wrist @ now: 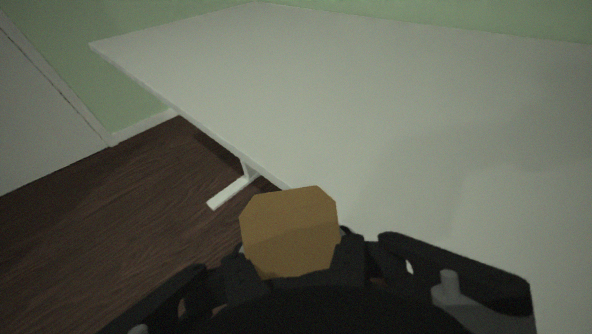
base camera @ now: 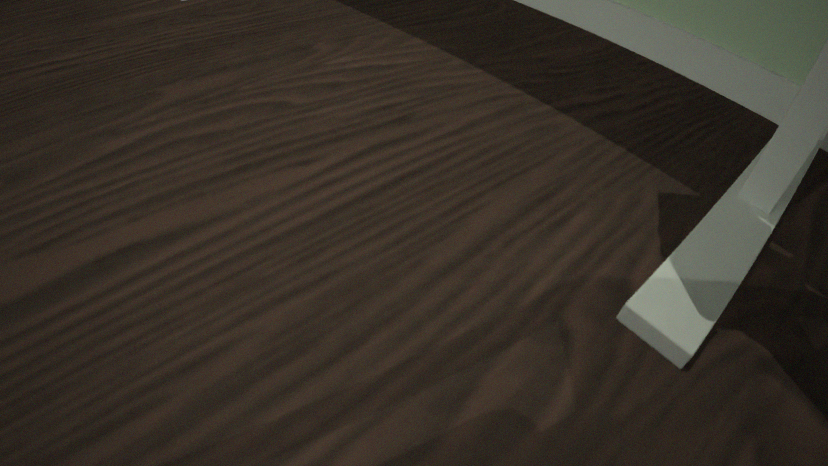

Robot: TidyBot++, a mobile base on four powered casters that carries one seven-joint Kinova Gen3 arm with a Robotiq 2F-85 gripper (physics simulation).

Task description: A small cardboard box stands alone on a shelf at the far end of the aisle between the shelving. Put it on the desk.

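My gripper is visible, together with a white desk and a small tan cardboard box.
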